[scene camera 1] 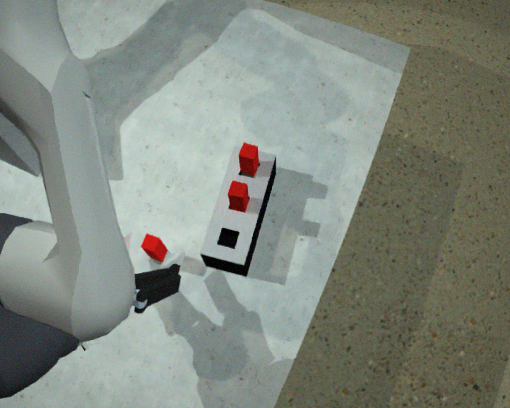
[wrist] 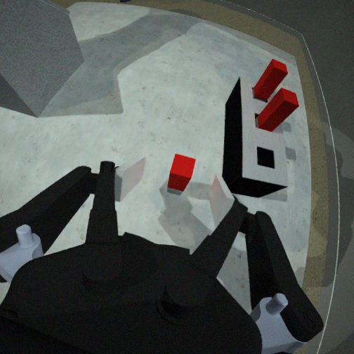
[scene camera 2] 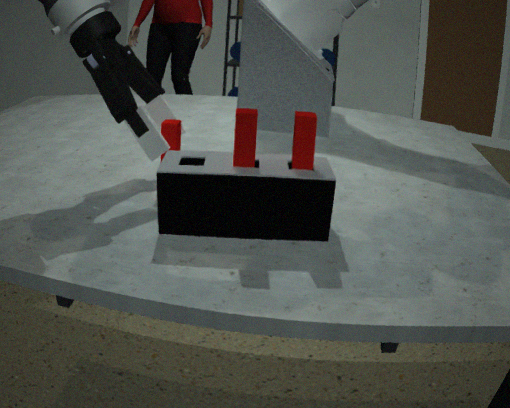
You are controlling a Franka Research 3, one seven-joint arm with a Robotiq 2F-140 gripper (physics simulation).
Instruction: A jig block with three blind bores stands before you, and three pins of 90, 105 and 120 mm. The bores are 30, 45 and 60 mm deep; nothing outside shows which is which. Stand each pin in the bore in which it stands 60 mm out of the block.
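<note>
The jig block [scene camera 1: 212,245] [scene camera 2: 245,207] [wrist: 233,145] has a white top and black sides. One red pin [scene camera 1: 238,196] [scene camera 2: 245,137] [wrist: 278,110] stands upright in its middle bore. A second red pin [scene camera 1: 249,159] [scene camera 2: 304,140] [wrist: 270,79] stands in an end bore, at right in scene camera 2. The other end bore [scene camera 1: 228,238] [scene camera 2: 192,161] [wrist: 266,157] is empty. The third red pin [scene camera 1: 154,248] [scene camera 2: 171,131] [wrist: 181,171] stands off the block; its foot is partly hidden. My gripper [scene camera 1: 158,254] [scene camera 2: 167,137] [wrist: 177,176] is open, its fingertips apart on either side of this pin.
The pale table top [scene camera 1: 175,125] [scene camera 2: 410,250] [wrist: 170,100] carries the block, with its edge beyond it. The grey robot pedestal [scene camera 2: 282,90] [wrist: 37,55] rises behind. A person [scene camera 2: 175,45] stands in the background. The arm [scene camera 1: 90,210] covers the left of scene camera 1.
</note>
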